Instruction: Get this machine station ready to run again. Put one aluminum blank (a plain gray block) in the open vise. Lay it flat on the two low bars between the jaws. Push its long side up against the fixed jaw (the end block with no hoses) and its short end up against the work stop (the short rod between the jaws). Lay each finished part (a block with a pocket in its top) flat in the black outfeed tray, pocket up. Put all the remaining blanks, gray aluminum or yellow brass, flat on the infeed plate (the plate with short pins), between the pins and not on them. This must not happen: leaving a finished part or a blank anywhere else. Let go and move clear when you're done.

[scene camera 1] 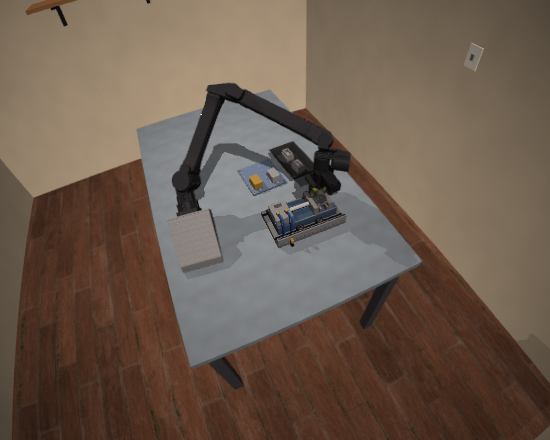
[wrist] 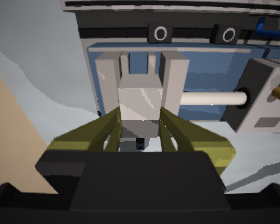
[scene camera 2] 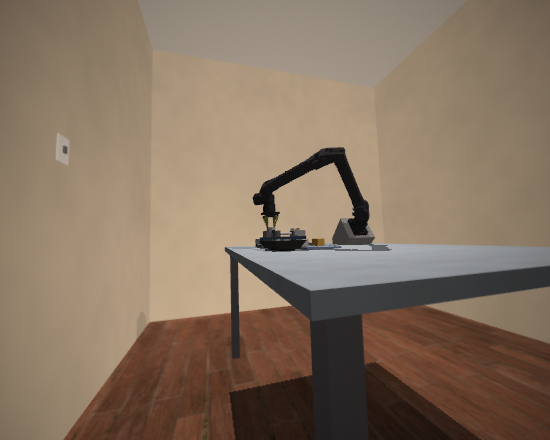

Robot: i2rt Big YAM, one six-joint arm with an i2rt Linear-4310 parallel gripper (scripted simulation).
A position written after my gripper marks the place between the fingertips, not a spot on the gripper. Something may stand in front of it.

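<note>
My gripper (wrist: 140, 111) is there in the wrist view, and so is a gray aluminum blank (wrist: 140, 95). I can see a blue vise base (scene camera 1: 299, 214) too.
</note>
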